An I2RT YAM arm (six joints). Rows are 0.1 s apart.
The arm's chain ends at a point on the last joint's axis. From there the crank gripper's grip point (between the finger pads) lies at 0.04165 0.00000 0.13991 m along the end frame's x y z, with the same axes.
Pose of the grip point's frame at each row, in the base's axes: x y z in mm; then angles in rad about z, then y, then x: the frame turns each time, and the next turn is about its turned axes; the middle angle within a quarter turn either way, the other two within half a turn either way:
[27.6, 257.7, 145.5, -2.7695, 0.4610, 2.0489]
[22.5, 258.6, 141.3, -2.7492, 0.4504, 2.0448]
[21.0, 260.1, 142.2, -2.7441, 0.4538, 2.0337]
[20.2, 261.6, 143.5, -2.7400, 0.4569, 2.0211]
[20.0, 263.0, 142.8, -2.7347, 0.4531, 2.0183]
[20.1, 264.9, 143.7, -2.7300, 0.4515, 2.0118]
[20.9, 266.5, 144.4, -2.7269, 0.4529, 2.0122]
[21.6, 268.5, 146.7, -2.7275, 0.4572, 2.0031]
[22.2, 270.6, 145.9, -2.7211, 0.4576, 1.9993]
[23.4, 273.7, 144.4, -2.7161, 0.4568, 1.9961]
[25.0, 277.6, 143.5, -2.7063, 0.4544, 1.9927]
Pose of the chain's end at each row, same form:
[80.8, 145.1, 221.7, -2.7695, 0.4610, 2.0489]
[79.1, 147.3, 216.9, -2.7492, 0.4504, 2.0448]
[78.7, 148.6, 216.6, -2.7441, 0.4538, 2.0337]
[79.1, 149.8, 216.5, -2.7400, 0.4569, 2.0211]
[80.0, 151.5, 215.5, -2.7347, 0.4531, 2.0183]
[81.2, 153.5, 215.6, -2.7300, 0.4515, 2.0118]
[82.2, 155.3, 216.4, -2.7269, 0.4529, 2.0122]
[83.2, 156.8, 217.7, -2.7275, 0.4572, 2.0031]
[84.8, 159.2, 216.5, -2.7211, 0.4576, 1.9993]
[86.9, 162.5, 214.6, -2.7161, 0.4568, 1.9961]
[90.0, 167.0, 213.3, -2.7063, 0.4544, 1.9927]

